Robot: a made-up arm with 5 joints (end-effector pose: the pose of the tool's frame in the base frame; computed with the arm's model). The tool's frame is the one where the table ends.
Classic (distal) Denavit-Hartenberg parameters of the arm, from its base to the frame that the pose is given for. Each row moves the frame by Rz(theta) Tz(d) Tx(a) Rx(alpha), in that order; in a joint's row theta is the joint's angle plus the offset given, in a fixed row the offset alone. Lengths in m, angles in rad.
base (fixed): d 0; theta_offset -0.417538; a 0.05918; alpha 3.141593
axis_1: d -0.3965; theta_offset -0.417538; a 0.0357; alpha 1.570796
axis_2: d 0; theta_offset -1.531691; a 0.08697; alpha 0
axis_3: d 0; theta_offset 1.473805; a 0.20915; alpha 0
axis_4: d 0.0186; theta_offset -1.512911; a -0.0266; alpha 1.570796
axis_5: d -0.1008; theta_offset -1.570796; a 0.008; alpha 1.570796
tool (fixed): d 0.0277; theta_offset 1.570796; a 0; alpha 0
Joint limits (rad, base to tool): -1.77..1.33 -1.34..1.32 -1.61..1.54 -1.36..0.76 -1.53..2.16
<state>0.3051 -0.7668 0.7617 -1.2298 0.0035</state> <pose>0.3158 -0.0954 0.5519 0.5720 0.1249 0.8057 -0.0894</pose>
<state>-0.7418 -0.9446 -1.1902 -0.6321 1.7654</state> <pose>-0.1207 -0.1937 0.6695 0.6337 0.6645 0.3853 0.0921</pose>
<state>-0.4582 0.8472 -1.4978 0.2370 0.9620</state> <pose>0.3885 0.1313 0.5952 0.2801 -0.1045 0.8665 -0.3996</pose>
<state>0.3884 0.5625 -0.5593 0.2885 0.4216</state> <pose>0.4024 -0.1665 0.4041 0.1794 -0.1569 -0.9552 0.1757</pose>
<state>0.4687 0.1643 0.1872 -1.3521 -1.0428</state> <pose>0.3818 -0.1468 0.4804 0.5061 -0.0557 0.7955 0.3285</pose>
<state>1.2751 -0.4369 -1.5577 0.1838 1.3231</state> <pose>0.0169 0.0629 0.7660 0.2730 0.6783 0.1038 -0.6742</pose>
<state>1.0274 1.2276 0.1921 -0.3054 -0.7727</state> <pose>0.1643 -0.1441 0.1045 0.2694 -0.5599 -0.5868 -0.5192</pose>
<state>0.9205 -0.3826 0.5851 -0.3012 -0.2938</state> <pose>0.2624 -0.2665 0.4030 0.1087 0.4324 0.8884 0.1093</pose>
